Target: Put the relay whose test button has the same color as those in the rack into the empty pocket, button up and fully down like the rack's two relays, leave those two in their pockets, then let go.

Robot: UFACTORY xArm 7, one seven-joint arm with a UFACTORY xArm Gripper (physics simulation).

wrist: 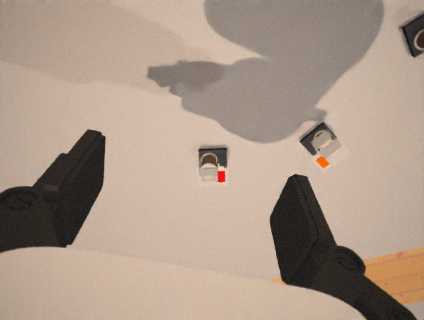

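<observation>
A relay with a red test button [213, 166] lies on the pale table, near the middle of the view, with its dark base at the top and its clear housing below. A second relay with an orange button [324, 144] lies tilted to its right. Part of a third relay [416, 36] shows at the upper right edge; its button does not show. My gripper [195, 178] is wide open and empty. In the image the red-button relay lies between the fingers' directions, a little beyond the tips, and the gripper is above the table. The rack and its pockets do not show.
The orange-button relay is just beyond the right fingertip in the image. A large arm shadow falls on the pale table top [125, 210] above the relays. A strip of wooden floor [400, 272] shows at the lower right, past the table's edge.
</observation>
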